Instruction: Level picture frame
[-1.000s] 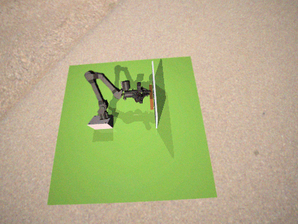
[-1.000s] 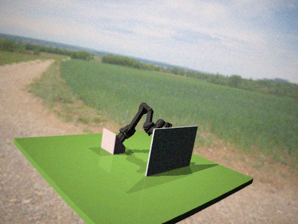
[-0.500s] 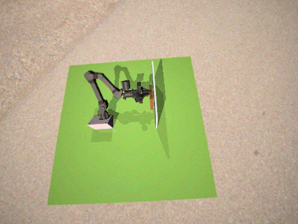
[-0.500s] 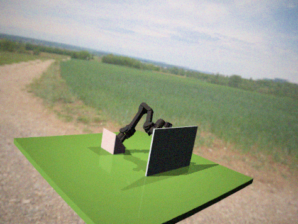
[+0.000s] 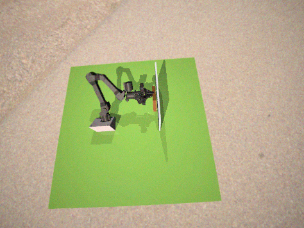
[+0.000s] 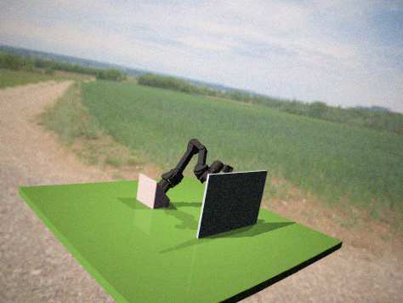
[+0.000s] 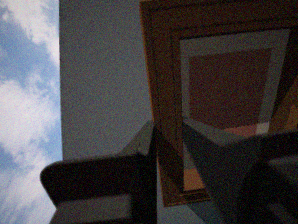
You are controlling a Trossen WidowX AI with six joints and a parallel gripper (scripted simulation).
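The picture frame is 20 mm to the right of my gripper tip and 50 mm below it. The rest, counted from my gripper tip: wall panel (20 mm ahead, 10 mm to the right, 70 mm below).
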